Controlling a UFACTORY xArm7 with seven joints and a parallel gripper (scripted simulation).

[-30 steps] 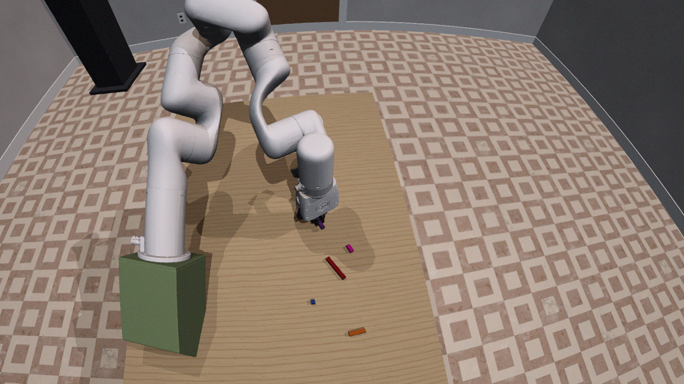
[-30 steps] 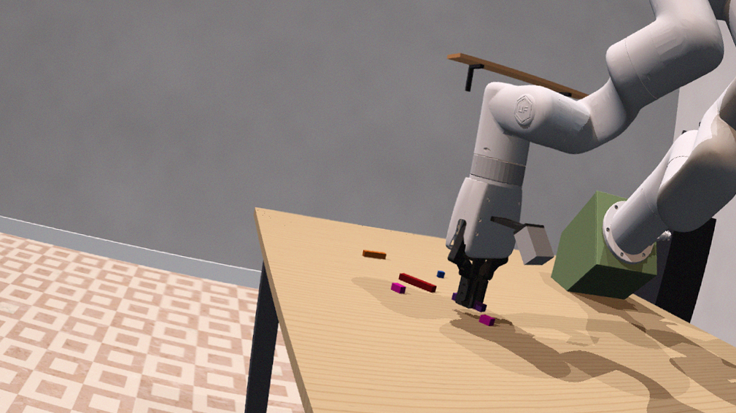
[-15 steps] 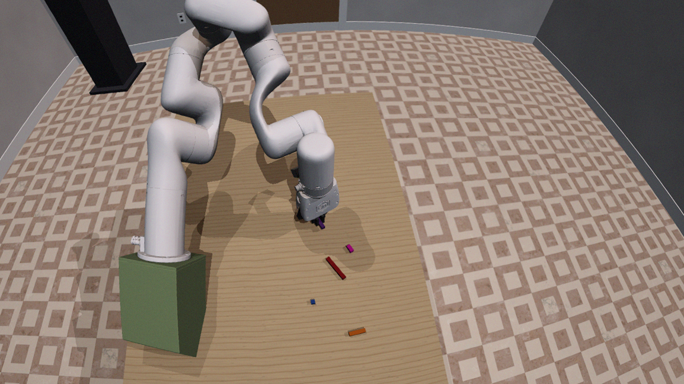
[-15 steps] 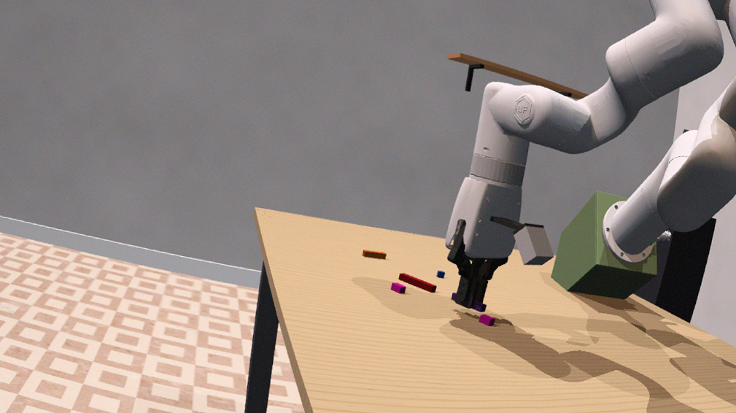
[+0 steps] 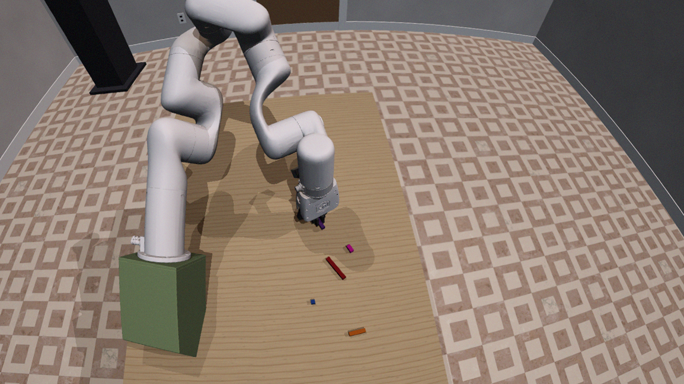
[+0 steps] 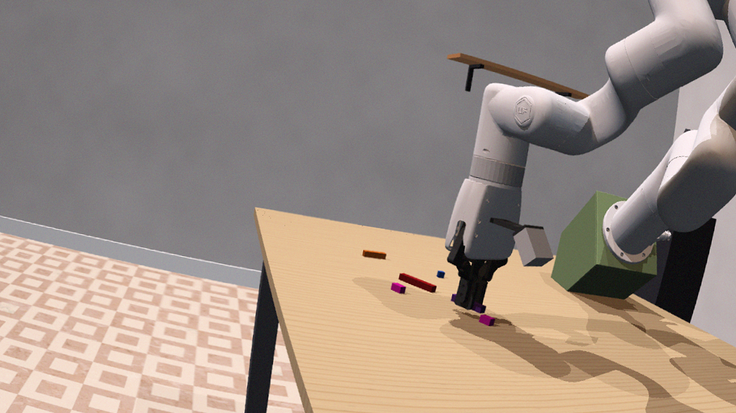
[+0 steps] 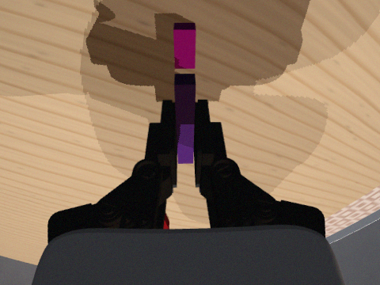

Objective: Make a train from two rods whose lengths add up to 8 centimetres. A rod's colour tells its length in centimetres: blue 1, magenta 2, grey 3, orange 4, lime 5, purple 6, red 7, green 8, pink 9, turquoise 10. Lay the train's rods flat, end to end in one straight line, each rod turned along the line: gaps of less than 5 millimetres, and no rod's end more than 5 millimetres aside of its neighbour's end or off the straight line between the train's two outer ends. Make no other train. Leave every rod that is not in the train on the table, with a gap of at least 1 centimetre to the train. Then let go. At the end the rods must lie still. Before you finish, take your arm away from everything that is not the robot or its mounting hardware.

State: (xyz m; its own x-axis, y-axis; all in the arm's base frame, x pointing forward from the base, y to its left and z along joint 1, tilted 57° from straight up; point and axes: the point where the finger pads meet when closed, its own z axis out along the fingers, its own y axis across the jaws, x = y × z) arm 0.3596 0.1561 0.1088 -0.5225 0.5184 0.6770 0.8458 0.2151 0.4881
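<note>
Now: the magenta rod 20 mm behind my hand, 40 mm to the left of it and 30 mm below it. The rest, counted from my hand: small blue rod (10 mm behind, 230 mm to the right, 30 mm below); purple rod (20 mm below); red rod (50 mm ahead, 130 mm to the right, 30 mm below).
</note>
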